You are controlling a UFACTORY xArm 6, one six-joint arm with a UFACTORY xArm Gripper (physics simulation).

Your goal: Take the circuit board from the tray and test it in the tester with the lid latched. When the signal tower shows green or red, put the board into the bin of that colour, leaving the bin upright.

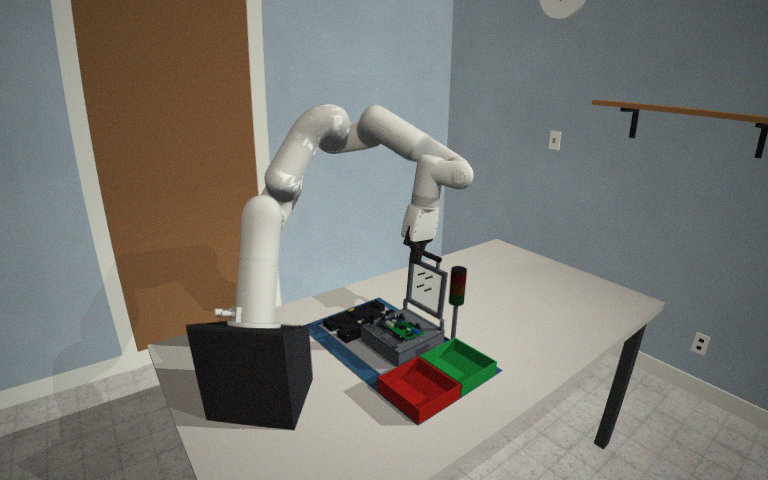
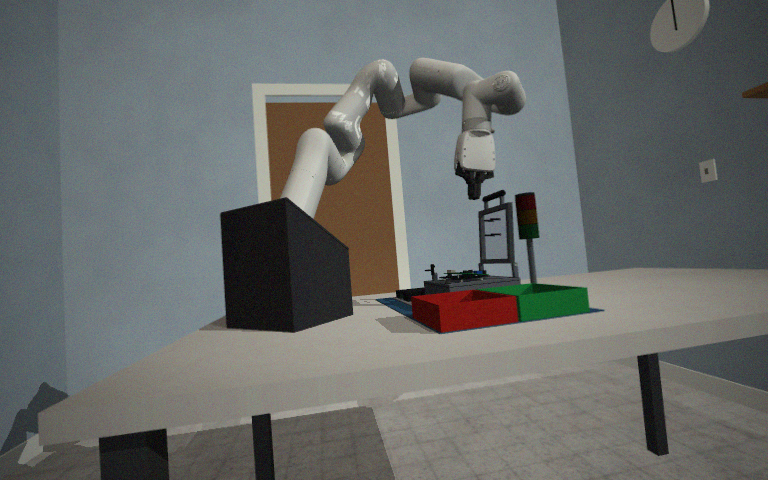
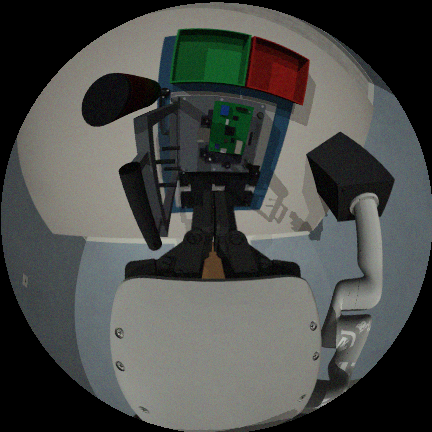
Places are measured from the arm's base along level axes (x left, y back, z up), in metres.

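Pixels of known places: gripper, fingertip midpoint: point(image 1: 414, 262) point(image 2: 473, 199) point(image 3: 212, 203); arm's base, origin of the base link: point(image 1: 254, 326) point(image 2: 288, 231) point(image 3: 363, 203).
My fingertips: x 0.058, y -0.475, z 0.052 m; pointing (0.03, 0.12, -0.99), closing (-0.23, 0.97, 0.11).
Note:
Ahead of a thing's pixels: the offset from my fingertips to its top centre. "spot": to the spot under its first point. Level surfaces: height alone.
The green circuit board @(dy +0.049, dx -0.030, dz -0.179 m) point(image 1: 404, 328) point(image 2: 464, 273) point(image 3: 220, 135) lies on the grey tester point(image 1: 396, 350) point(image 2: 453, 286) point(image 3: 192, 150). The tester's framed lid point(image 1: 444, 294) point(image 2: 510, 232) stands open and upright, its black handle @(dy -0.058, dx +0.016, dz +0.014 m) point(image 1: 431, 257) point(image 2: 494, 195) point(image 3: 140, 205) on top. My gripper point(image 1: 416, 260) point(image 2: 474, 197) point(image 3: 212, 203) is shut and empty, pointing down near handle height, to the base side of the lid. The signal tower @(spot: dy -0.090, dx -0.095, dz -0.051 m) point(image 1: 458, 285) point(image 2: 527, 216) point(image 3: 120, 97) shows dark, unlit segments. The green bin @(dy -0.034, dx -0.194, dz -0.221 m) point(image 1: 478, 374) point(image 2: 555, 303) point(image 3: 192, 60) and red bin @(dy +0.112, dx -0.225, dz -0.221 m) point(image 1: 399, 395) point(image 2: 478, 314) point(image 3: 277, 75) stand upright.
The black tray @(spot: dy +0.172, dx +0.153, dz -0.250 m) point(image 1: 341, 325) stands behind the tester on the blue mat @(dz -0.266 m) point(image 1: 362, 366). The two bins adjoin each other in front of the tester. The tower stands close beside the lid. A black base block point(image 1: 243, 376) point(image 2: 257, 271) point(image 3: 345, 175) carries the arm.

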